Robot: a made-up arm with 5 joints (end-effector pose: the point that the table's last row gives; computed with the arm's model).
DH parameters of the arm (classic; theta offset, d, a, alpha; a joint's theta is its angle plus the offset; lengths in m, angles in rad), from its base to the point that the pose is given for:
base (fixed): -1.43 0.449 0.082 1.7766
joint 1: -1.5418 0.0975 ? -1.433
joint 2: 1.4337 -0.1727 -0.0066 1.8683
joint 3: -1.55 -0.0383 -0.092 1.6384
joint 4: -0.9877 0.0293 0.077 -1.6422
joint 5: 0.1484 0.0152 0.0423 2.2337
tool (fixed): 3.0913 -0.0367 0 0
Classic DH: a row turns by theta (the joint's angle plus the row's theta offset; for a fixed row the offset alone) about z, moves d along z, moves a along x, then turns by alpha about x.
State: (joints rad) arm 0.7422 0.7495 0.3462 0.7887 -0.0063
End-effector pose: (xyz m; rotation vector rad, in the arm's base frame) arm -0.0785 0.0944 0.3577 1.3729 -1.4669 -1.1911
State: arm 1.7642 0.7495 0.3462 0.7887 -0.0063
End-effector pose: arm -0.0320 -0.0548 0.2377 0.6243 -1.9401 -0.3324
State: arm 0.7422 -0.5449 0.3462 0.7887 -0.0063
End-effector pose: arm -0.0393 0.0868 0.3596 0.0963 -1.1700 -2.1681
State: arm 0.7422 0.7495 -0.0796 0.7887 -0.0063
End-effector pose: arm -0.0858 0.0939 0.3483 1.1937 -1.2971 -0.8242
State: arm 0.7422 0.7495 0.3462 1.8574 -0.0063
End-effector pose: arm -0.0203 -0.0034 0.3129 0.3333 -2.2848 -0.8892
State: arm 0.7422 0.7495 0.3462 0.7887 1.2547
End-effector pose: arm -0.0732 0.0363 0.3735 -1.2691 1.3433 2.1990
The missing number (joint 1, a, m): -0.0438
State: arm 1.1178 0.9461 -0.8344 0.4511 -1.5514
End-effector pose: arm -0.1380 -0.0150 0.3053 0.0897 0.1624 1.0063
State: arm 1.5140 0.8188 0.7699 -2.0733 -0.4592
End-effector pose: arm -0.2187 -0.1431 0.3680 2.3737 1.1122 -0.0176
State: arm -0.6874 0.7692 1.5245 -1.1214 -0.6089
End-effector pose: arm -0.3047 -0.0603 0.5610 -1.3533 0.0903 0.3732
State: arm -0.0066 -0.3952 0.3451 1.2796 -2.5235
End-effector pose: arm -0.1887 0.0737 0.4877 0.9888 0.6200 0.2056
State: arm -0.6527 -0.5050 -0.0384 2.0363 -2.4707
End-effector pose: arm -0.2026 -0.0508 0.5072 0.7652 0.9122 0.9467
